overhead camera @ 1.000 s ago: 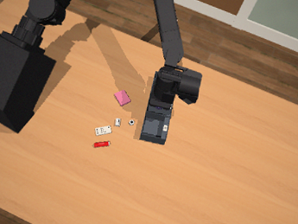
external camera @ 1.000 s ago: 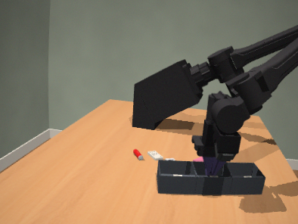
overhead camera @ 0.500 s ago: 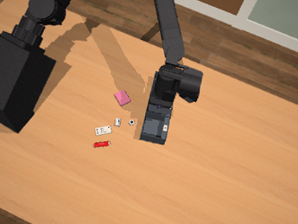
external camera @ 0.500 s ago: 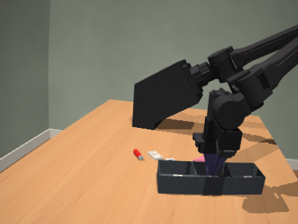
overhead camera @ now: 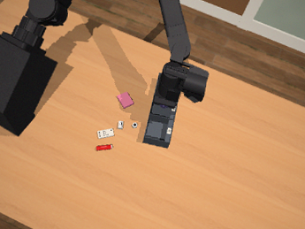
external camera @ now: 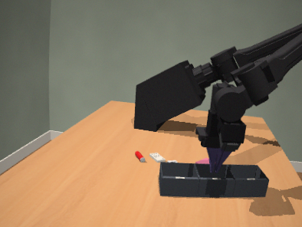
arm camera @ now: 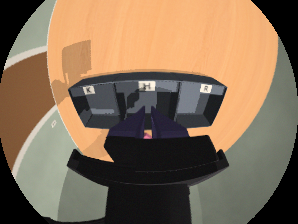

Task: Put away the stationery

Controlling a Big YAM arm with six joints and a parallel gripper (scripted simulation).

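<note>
The dark three-part bin row lies 3 cm below my hand. Also, from my hand: black-and-white ring: 5 cm behind, 9 cm to the right, 5 cm below; white domino-like tile: 12 cm behind, 17 cm to the right, 5 cm below; pink sticky-note pad: 13 cm behind, 3 cm to the right, 5 cm below.
</note>
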